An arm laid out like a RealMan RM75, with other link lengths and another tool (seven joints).
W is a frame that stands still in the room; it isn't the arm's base.
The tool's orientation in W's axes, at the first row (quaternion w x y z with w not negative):
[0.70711, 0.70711, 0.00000, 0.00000]
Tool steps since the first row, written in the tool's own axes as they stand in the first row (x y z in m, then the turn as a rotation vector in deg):
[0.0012, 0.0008, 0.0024, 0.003, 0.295, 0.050]
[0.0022, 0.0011, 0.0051, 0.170, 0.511, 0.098]
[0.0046, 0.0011, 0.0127, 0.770, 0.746, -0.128]
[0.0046, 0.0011, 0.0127, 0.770, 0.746, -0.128]
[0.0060, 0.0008, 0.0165, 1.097, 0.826, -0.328]
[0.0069, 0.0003, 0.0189, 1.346, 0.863, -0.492]
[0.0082, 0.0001, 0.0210, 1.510, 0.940, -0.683]
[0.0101, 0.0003, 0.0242, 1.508, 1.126, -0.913]
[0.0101, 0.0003, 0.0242, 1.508, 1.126, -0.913]
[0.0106, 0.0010, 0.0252, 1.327, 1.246, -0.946]
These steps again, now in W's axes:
[0.0012, -0.0024, 0.0008, 0.003, -0.050, 0.295]
[0.0022, -0.0051, 0.0011, 0.170, -0.098, 0.511]
[0.0046, -0.0127, 0.0011, 0.770, 0.128, 0.746]
[0.0046, -0.0127, 0.0011, 0.770, 0.128, 0.746]
[0.0060, -0.0165, 0.0008, 1.097, 0.328, 0.826]
[0.0069, -0.0189, 0.0003, 1.346, 0.492, 0.863]
[0.0082, -0.0210, 0.0001, 1.510, 0.683, 0.940]
[0.0101, -0.0242, 0.0003, 1.508, 0.913, 1.126]
[0.0101, -0.0242, 0.0003, 1.508, 0.913, 1.126]
[0.0106, -0.0252, 0.0010, 1.327, 0.946, 1.246]

